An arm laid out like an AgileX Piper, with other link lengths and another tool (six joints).
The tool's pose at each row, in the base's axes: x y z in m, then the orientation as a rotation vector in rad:
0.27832, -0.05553, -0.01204, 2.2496, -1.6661, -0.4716
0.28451, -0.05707, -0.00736, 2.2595, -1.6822, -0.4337
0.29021, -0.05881, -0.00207, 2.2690, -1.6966, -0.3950
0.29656, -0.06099, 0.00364, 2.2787, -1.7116, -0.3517
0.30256, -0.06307, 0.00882, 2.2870, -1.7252, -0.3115
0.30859, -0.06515, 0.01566, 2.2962, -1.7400, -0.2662
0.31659, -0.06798, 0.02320, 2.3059, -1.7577, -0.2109
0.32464, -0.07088, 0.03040, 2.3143, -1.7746, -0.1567
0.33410, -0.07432, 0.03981, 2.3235, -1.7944, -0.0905
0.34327, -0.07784, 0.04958, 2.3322, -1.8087, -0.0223
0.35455, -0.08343, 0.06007, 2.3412, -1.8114, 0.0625
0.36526, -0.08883, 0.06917, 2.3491, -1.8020, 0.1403
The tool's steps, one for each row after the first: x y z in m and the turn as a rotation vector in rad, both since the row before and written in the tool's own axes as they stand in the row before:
0.00278, -0.00289, -0.00682, 0.0262, 0.0141, 0.0071
0.00287, -0.00236, -0.00705, 0.0255, 0.0150, 0.0064
0.00354, -0.00285, -0.00755, 0.0278, 0.0171, 0.0070
0.00347, -0.00298, -0.00680, 0.0255, 0.0157, 0.0066
0.00354, -0.00266, -0.00824, 0.0288, 0.0175, 0.0071
0.00492, -0.00432, -0.00927, 0.0345, 0.0213, 0.0091
0.00515, -0.00480, -0.00869, 0.0335, 0.0206, 0.0090
0.00628, -0.00580, -0.01081, 0.0406, 0.0249, 0.0109
0.00651, -0.00593, -0.01069, 0.0394, 0.0273, 0.0083
0.00935, -0.00782, -0.01096, 0.0423, 0.0394, 0.0031
0.00921, -0.00796, -0.00886, 0.0348, 0.0398, -0.0034

